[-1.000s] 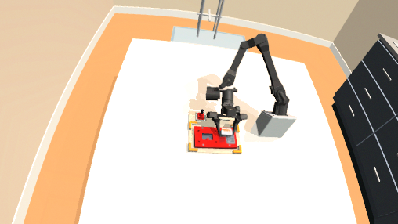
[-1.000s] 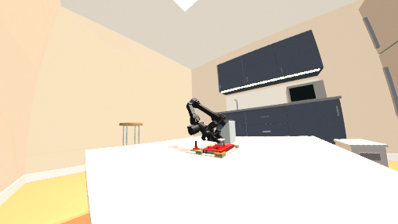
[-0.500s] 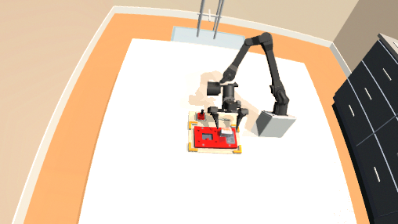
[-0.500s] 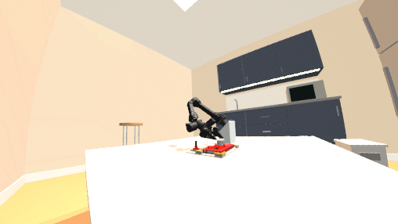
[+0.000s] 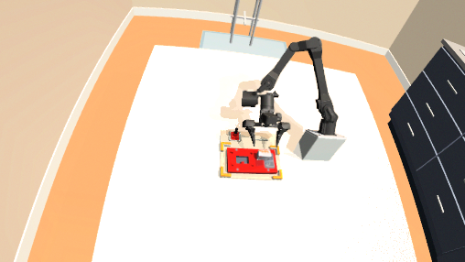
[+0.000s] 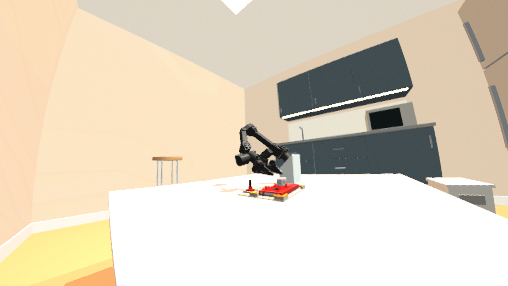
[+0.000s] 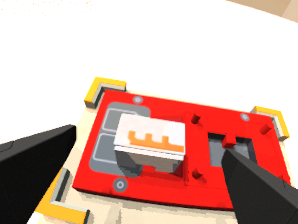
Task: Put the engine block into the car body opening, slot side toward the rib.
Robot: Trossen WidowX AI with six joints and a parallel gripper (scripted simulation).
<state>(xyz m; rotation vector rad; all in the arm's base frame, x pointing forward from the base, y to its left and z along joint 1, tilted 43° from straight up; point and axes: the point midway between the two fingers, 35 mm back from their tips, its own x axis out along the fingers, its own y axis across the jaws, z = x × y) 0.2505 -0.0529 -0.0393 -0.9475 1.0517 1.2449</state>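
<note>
Now: the grey engine block 4 cm below my gripper tip and 1 cm to the left of it.
</note>
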